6 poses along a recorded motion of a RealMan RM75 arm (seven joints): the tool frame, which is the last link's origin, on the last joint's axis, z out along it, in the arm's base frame.
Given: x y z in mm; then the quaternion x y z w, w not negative.
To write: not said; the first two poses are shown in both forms.
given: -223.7, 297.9, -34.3, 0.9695, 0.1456, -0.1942, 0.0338
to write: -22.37, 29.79, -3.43, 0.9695, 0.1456, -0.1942, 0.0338
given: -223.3, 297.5, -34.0, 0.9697, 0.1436, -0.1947, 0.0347
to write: -22.33, 29.75, -3.40, 0.9697, 0.1436, -0.1947, 0.0347
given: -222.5, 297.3, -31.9, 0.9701, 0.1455, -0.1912, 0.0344
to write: -22.25, 29.73, -3.19, 0.9701, 0.1455, -0.1912, 0.0344
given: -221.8, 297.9, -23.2, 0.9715, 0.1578, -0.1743, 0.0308
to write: -22.18, 29.79, -2.32, 0.9715, 0.1578, -0.1743, 0.0308
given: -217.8, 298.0, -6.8, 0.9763, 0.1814, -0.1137, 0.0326
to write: -21.78, 29.80, -0.68, 0.9763, 0.1814, -0.1137, 0.0326
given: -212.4, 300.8, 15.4, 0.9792, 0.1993, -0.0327, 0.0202
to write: -21.24, 30.08, 1.54, 0.9792, 0.1993, -0.0327, 0.0202
